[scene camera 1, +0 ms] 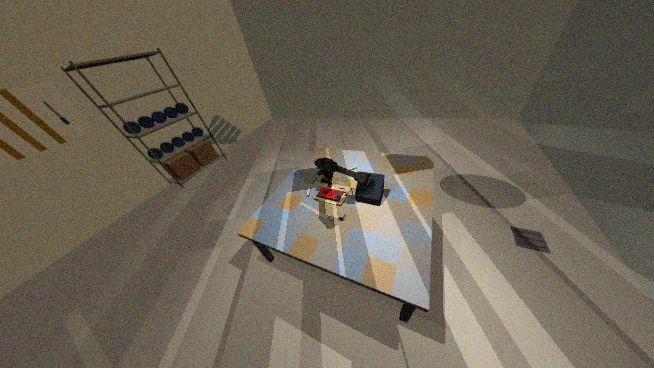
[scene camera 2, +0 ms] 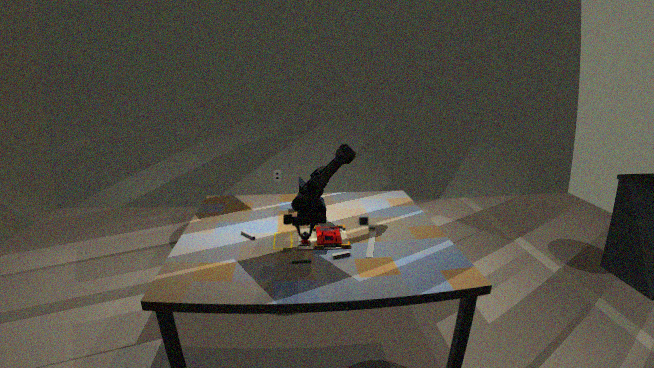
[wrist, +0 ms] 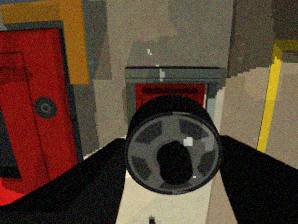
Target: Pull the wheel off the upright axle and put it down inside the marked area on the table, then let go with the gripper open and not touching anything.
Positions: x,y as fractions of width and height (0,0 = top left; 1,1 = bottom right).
Labels:
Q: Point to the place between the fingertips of the gripper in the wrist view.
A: At 0.58,0.65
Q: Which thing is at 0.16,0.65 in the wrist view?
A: A red block.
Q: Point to a pale base plate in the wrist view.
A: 0.35,0.25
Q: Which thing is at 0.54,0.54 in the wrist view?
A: A dark wheel.

